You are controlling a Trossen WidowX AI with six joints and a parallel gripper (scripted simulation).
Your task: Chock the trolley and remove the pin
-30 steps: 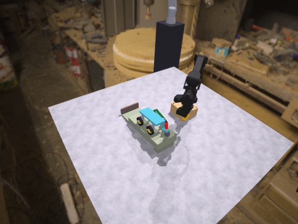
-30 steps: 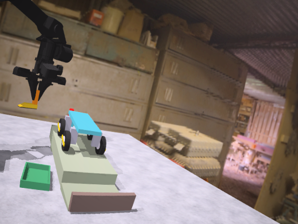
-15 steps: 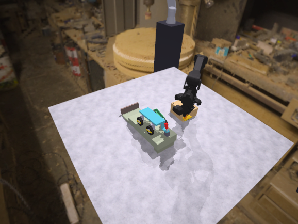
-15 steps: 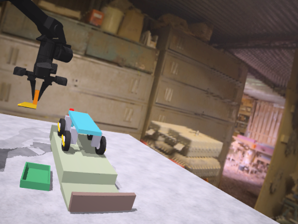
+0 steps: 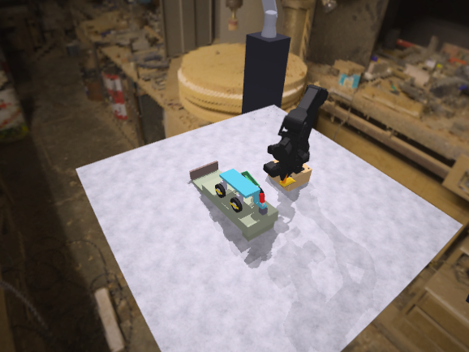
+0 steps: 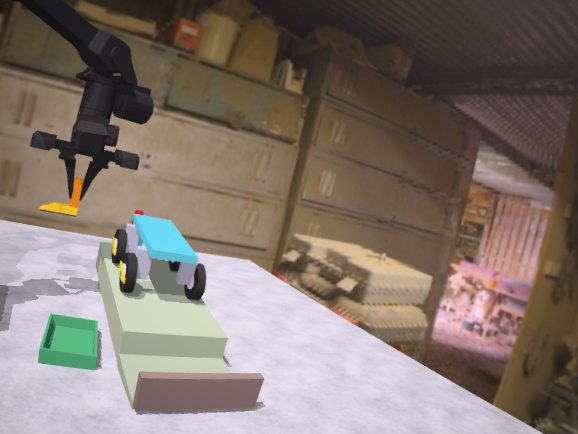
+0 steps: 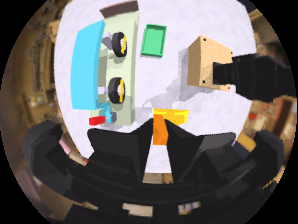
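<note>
The blue trolley is 130 mm ahead of my gripper tip, 110 mm to the right of it and 60 mm below it. Also, from my gripper tip: pale green ramp (130 mm ahead, 120 mm below, 110 mm to the right); then yellow chock (20 mm behind, 10 mm below); then red-headed stop pin (120 mm ahead, 40 mm below, 10 mm to the left).
</note>
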